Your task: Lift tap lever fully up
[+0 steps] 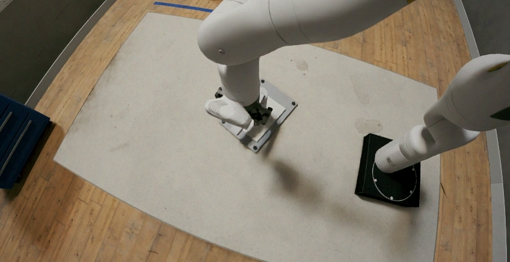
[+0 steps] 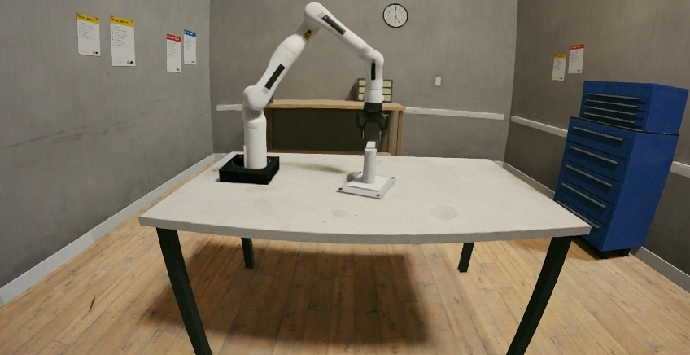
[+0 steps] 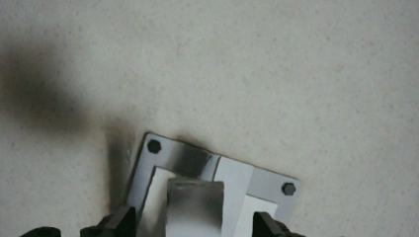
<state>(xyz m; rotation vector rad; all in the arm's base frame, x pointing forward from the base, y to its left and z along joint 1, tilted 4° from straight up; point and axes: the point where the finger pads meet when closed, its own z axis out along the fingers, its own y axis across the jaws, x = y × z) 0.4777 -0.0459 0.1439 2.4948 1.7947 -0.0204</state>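
Now: hand 40 mm to the left of the tap lever, 30 mm above it and 10 mm past it. From my hand the other things lie so: tap: 80 mm below, 60 mm to the right, 20 mm behind.
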